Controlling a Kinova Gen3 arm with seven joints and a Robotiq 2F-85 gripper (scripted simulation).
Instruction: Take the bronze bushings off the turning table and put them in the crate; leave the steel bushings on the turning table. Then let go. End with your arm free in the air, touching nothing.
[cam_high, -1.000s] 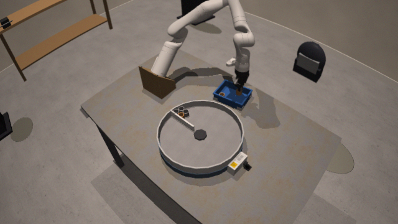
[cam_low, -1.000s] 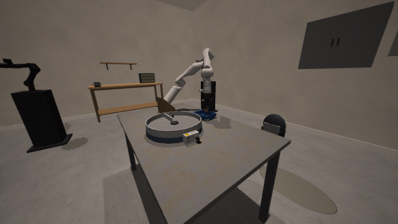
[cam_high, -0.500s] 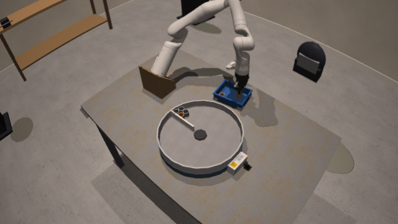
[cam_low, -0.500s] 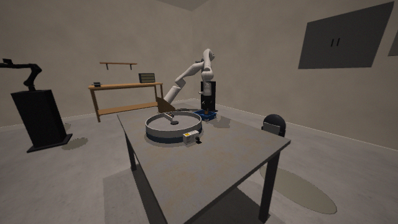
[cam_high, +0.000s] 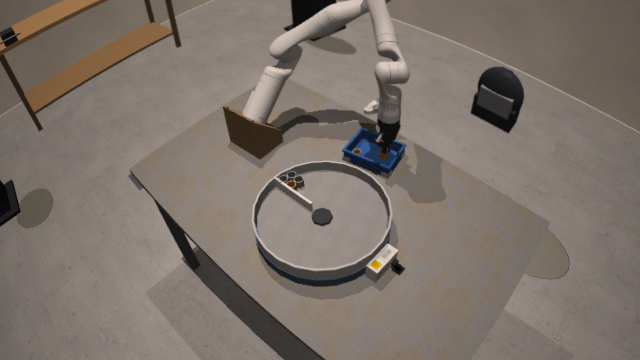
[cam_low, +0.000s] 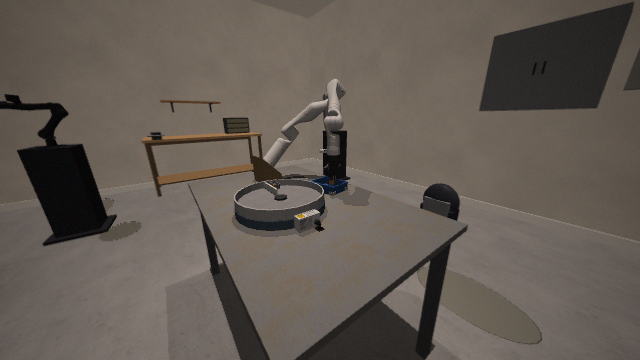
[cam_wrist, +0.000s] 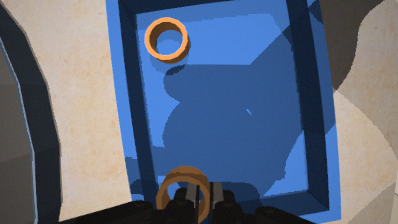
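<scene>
My gripper is now 6 cm past the blue crate, 1 cm to the right of it and 6 cm above it. Round my hand: round turning table 4 cm ahead, 35 cm to the right, 3 cm below.
</scene>
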